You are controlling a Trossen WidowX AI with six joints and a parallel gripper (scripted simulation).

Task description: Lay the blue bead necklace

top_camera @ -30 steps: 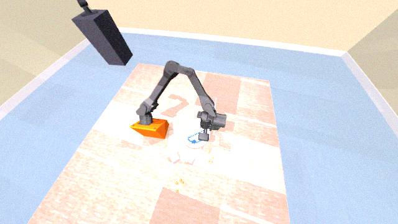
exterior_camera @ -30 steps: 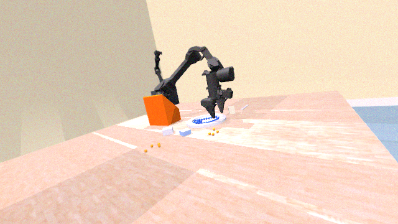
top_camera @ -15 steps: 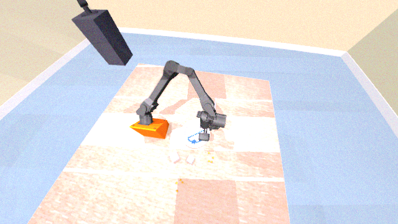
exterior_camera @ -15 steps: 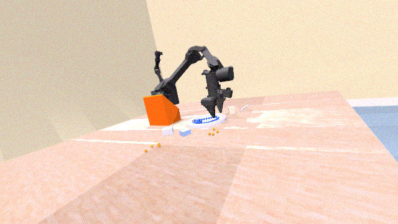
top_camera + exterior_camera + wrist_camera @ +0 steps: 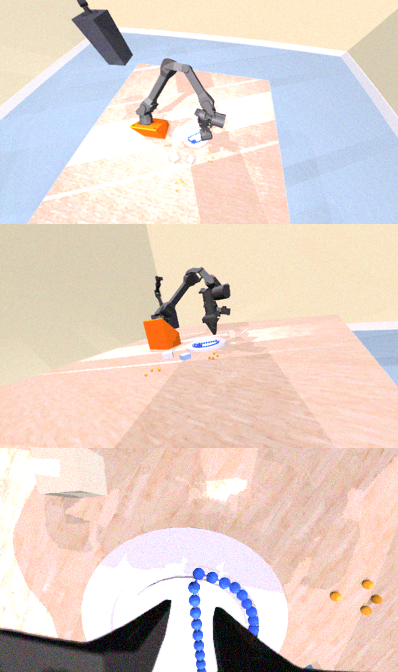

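Now: gripper tip 50 mm past the round white bead board, 40 mm above it and 20 mm to the left of it. From my gripper tip the other things lie so: white block: 190 mm to the right, 150 mm behind, 40 mm below; light blue cube: 190 mm to the right, 50 mm behind, 40 mm below; beige cube: 120 mm to the left, 40 mm ahead, 30 mm below.
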